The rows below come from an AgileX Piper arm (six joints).
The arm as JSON. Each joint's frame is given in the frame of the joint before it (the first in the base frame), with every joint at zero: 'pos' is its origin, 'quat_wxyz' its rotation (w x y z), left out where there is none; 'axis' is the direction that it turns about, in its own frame. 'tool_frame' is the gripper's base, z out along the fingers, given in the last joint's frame.
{
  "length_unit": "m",
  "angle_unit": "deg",
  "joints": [
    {
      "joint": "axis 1",
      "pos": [
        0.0,
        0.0,
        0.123
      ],
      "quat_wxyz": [
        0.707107,
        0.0,
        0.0,
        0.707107
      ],
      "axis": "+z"
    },
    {
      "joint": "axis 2",
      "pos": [
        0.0,
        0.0,
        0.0
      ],
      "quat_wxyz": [
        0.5,
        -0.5,
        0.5,
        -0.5
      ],
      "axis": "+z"
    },
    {
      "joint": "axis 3",
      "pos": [
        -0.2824,
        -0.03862,
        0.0
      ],
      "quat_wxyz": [
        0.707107,
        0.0,
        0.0,
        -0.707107
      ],
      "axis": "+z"
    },
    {
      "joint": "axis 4",
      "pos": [
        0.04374,
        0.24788,
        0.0
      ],
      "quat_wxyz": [
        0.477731,
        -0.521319,
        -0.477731,
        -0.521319
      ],
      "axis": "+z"
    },
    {
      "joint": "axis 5",
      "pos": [
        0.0,
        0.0,
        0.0
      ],
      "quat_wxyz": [
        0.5,
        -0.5,
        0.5,
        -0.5
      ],
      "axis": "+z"
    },
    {
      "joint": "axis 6",
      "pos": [
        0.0,
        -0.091,
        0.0
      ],
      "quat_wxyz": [
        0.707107,
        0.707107,
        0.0,
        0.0
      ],
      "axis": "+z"
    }
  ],
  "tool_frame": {
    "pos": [
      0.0,
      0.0,
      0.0
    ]
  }
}
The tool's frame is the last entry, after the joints.
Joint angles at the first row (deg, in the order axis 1, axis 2, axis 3, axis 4, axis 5, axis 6):
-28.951, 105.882, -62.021, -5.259, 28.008, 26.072
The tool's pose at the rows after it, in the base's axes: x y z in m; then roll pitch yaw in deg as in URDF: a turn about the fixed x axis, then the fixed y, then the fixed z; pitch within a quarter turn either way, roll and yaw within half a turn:
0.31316, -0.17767, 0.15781, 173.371, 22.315, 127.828
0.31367, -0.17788, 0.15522, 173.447, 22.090, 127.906
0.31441, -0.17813, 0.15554, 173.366, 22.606, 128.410
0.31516, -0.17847, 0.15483, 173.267, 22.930, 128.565
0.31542, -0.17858, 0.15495, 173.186, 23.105, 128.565
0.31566, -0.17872, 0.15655, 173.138, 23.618, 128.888
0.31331, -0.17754, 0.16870, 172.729, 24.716, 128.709
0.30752, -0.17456, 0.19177, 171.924, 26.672, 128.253
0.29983, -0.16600, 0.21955, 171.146, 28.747, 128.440
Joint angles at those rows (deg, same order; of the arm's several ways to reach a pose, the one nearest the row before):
-28.951, 106.306, -62.021, -5.260, 27.702, 26.073
-28.951, 106.738, -62.022, -5.205, 27.502, 25.996
-28.952, 106.738, -62.021, -5.103, 26.969, 25.383
-28.952, 106.900, -62.020, -5.103, 26.462, 25.209
-28.950, 106.900, -62.020, -5.105, 26.271, 25.192
-28.951, 106.676, -62.019, -5.157, 25.989, 24.873
-28.951, 104.660, -62.020, -5.156, 26.850, 24.819
-28.952, 100.749, -62.020, -5.102, 28.680, 24.754
-28.262, 95.839, -62.020, -5.127, 31.420, 24.691

